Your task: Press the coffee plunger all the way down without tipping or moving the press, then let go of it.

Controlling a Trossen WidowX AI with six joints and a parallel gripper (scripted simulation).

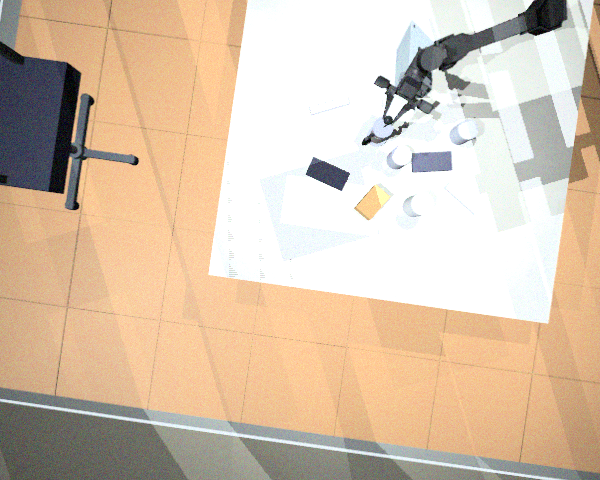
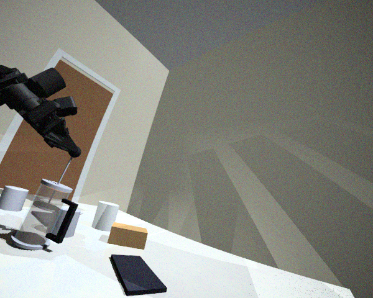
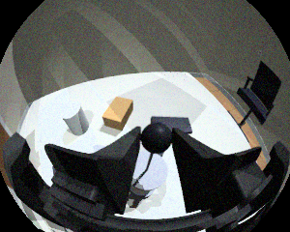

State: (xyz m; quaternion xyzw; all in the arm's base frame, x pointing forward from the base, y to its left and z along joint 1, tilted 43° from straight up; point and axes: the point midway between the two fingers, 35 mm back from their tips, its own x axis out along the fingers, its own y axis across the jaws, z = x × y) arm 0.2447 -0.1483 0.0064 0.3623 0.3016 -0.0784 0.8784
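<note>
The glass coffee press is 10 mm behind my gripper tip and 110 mm below it.
</note>
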